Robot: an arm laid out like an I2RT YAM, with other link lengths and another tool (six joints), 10 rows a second.
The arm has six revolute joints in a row. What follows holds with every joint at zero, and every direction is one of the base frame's.
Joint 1 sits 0.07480 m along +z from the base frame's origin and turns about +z.
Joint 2 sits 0.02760 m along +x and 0.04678 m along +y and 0.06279 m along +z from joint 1 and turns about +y.
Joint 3 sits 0.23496 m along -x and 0.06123 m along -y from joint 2 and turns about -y.
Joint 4 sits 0.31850 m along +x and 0.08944 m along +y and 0.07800 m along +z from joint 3 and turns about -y.
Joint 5 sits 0.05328 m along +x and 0.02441 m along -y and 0.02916 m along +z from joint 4 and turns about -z.
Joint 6 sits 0.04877 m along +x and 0.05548 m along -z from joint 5 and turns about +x.
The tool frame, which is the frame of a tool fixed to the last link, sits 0.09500 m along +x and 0.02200 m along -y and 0.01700 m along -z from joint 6; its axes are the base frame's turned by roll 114.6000, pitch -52.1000 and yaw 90.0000 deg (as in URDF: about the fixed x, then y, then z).
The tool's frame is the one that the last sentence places.
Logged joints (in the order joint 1, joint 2, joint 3, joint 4, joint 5, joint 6), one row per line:
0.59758, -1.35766, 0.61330, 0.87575, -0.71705, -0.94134
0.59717, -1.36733, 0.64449, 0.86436, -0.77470, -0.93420
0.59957, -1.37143, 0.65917, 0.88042, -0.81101, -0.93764
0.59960, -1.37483, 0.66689, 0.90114, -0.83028, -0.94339
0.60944, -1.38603, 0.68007, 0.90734, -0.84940, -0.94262
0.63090, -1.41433, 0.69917, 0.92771, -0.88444, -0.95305
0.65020, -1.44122, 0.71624, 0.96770, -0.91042, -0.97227
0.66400, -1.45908, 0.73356, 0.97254, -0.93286, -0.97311
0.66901, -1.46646, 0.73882, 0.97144, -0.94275, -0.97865
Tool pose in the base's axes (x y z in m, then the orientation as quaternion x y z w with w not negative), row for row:
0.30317, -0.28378, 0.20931, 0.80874, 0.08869, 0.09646, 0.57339
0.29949, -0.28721, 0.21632, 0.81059, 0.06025, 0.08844, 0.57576
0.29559, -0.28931, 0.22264, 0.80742, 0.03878, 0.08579, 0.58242
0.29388, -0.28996, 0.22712, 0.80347, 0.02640, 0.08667, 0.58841
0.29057, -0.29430, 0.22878, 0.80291, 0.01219, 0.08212, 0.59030
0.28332, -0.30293, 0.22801, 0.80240, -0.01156, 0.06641, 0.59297
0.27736, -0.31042, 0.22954, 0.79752, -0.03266, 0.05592, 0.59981
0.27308, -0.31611, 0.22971, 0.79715, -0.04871, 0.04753, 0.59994
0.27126, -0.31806, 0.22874, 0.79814, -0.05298, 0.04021, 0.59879
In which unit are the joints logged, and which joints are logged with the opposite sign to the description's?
The joints are logged in radians. Opposite sign: joint 1, joint 2, joint 5.
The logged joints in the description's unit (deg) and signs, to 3 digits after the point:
-34.239, 77.788, 35.140, 50.177, 41.084, -53.935
-34.215, 78.342, 36.927, 49.524, 44.387, -53.526
-34.353, 78.577, 37.768, 50.444, 46.467, -53.723
-34.355, 78.772, 38.210, 51.632, 47.572, -54.052
-34.918, 79.414, 38.965, 51.987, 48.667, -54.008
-36.148, 81.035, 40.059, 53.154, 50.675, -54.606
-37.254, 82.576, 41.038, 55.445, 52.163, -55.707
-38.044, 83.599, 42.030, 55.722, 53.449, -55.755
-38.331, 84.022, 42.331, 55.659, 54.016, -56.073

